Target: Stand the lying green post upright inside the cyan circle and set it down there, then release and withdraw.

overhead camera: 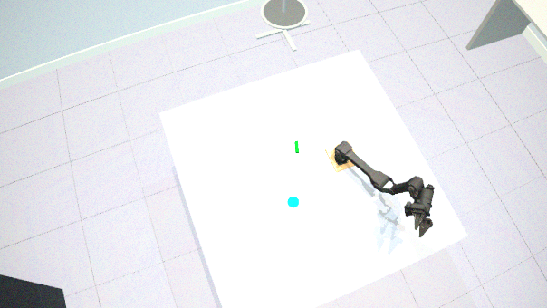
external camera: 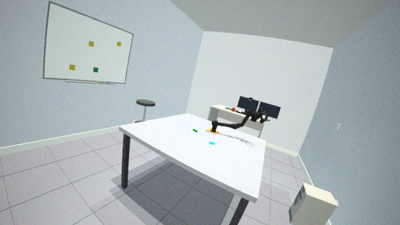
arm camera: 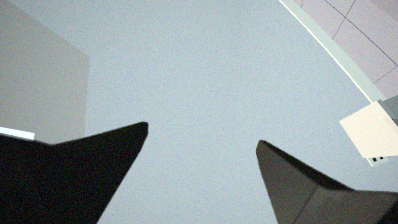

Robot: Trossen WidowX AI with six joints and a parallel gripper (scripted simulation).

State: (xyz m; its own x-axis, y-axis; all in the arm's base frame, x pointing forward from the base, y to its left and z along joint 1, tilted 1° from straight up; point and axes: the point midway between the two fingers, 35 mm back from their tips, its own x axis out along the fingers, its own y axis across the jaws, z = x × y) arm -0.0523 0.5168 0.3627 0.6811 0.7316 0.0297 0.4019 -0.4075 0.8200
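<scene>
Right now my gripper tip is 23 cm short of the green post, 70 cm to the left of it and 36 cm above it. From my gripper tip the other things lie so: cyan circle: 37 cm ahead, 42 cm to the right, 36 cm below.
</scene>
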